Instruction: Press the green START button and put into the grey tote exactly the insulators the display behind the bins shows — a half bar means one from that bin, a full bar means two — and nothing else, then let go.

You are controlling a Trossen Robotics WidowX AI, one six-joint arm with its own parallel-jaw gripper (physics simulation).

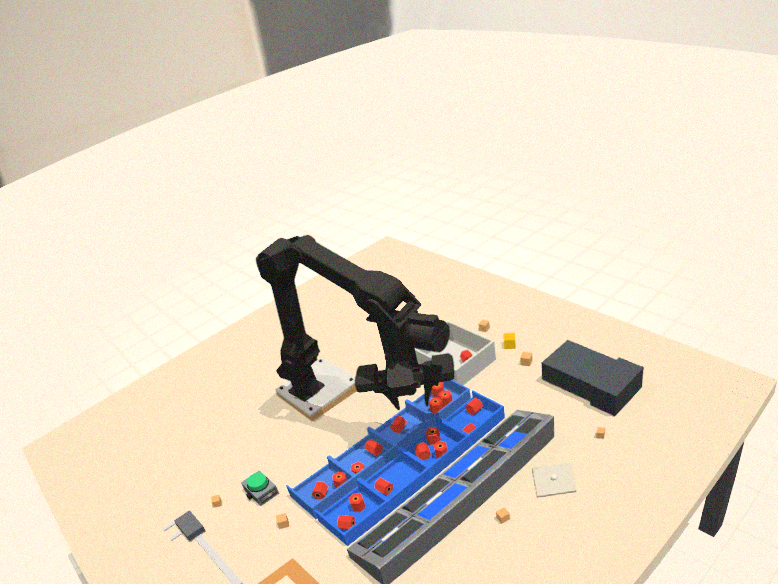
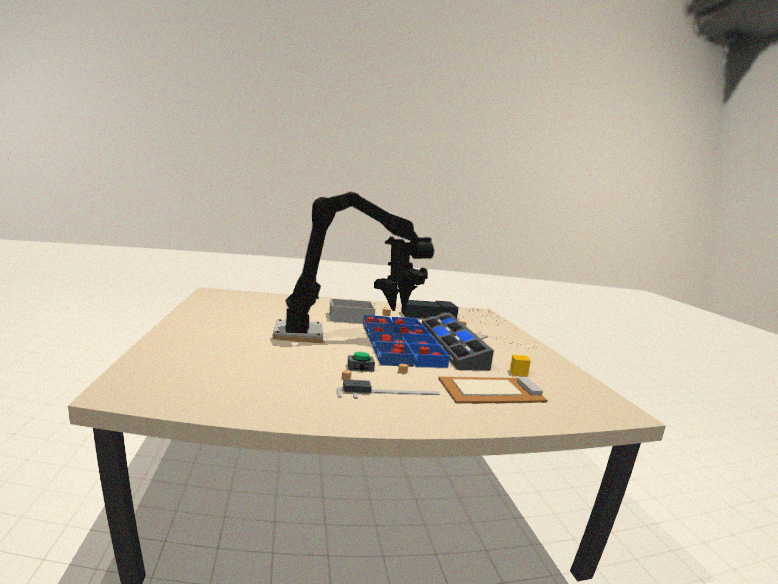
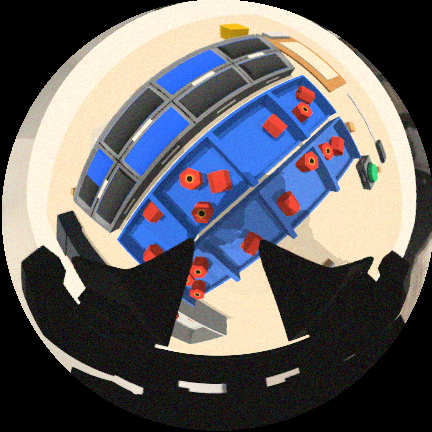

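Seen in the pictures: gripper, fingertip midpoint: (image 1: 412,407) (image 2: 398,309) (image 3: 226,244); arm's base, origin of the base link: (image 1: 306,388) (image 2: 296,329).
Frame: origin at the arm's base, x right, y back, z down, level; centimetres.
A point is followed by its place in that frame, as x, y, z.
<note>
My gripper (image 1: 412,405) {-3.4, -31.6, -7.1} (image 2: 398,308) {-3.4, -31.6, -7.1} (image 3: 226,244) {-3.4, -31.6, -7.1} is open and empty, raised above the base-side row of the blue bins (image 1: 395,471) {6.3, -33.9, 1.6} (image 3: 245,142) {6.6, -36.8, 1.6}, which hold red insulators. The display (image 1: 471,494) {5.5, -52.7, -2.9} (image 2: 471,362) {26.8, -44.9, 0.0} (image 3: 192,70) shows two full blue bars, one in each row, and a half bar in the outer row's end cell, towards the dark block. The grey tote (image 1: 471,369) {-25.1, -28.7, -0.3} (image 2: 351,311) {-21.1, -20.2, -1.7} (image 3: 207,320) {-21.2, -19.4, -1.6} stands past the bins' end; a red insulator (image 1: 465,355) {-28.0, -24.8, -0.8} shows inside, and the arm hides part of it. The green START button (image 1: 257,481) {26.6, -15.8, -1.8} (image 2: 361,356) {28.2, -14.4, -1.5} (image 3: 372,173) {24.9, -15.6, -1.6} is by the bins' other end.
A dark block (image 1: 590,377) {-33.0, -54.8, -3.0} (image 2: 433,308) {-31.4, -53.0, -2.2} stands past the display's tote-side end. A caliper (image 1: 189,525) {42.4, -11.8, 0.3} (image 2: 356,386) {44.1, -10.5, 0.4} and a clipboard (image 2: 449,392) {44.0, -32.5, 1.8} (image 3: 335,82) {40.9, -34.0, 1.6} lie beyond the button end. A yellow cube (image 1: 509,340) {-38.3, -29.9, -0.2} stands behind the tote, another yellow cube (image 2: 520,365) {32.0, -57.5, -0.7} by the clipboard.
</note>
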